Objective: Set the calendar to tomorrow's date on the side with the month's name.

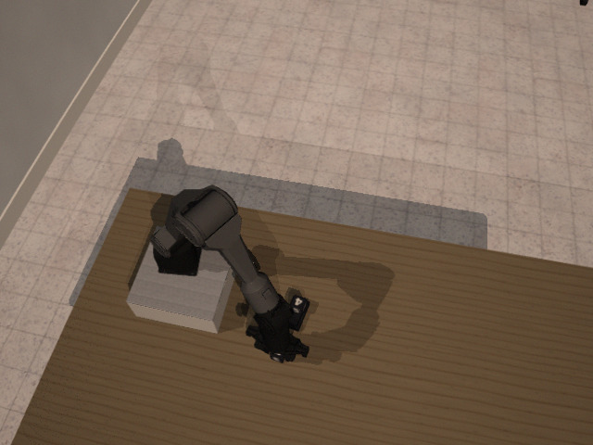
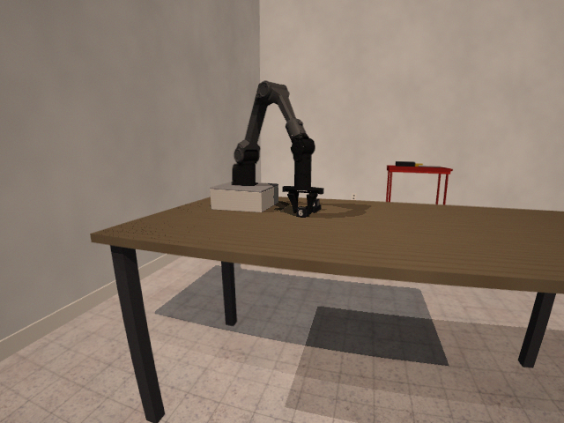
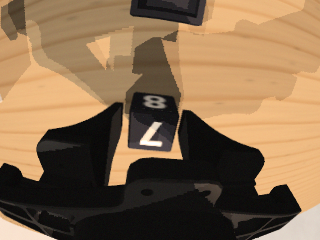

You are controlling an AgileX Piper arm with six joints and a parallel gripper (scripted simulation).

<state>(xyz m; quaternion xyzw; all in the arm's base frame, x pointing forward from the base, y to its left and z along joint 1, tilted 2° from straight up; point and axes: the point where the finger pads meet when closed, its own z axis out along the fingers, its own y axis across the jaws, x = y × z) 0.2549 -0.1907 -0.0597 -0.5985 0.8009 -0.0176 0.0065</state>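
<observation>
Now: the black number cube right at my hand. From my hand the other things lie so: tray (3 cm ahead, 11 cm to the left, 1 cm below).
</observation>
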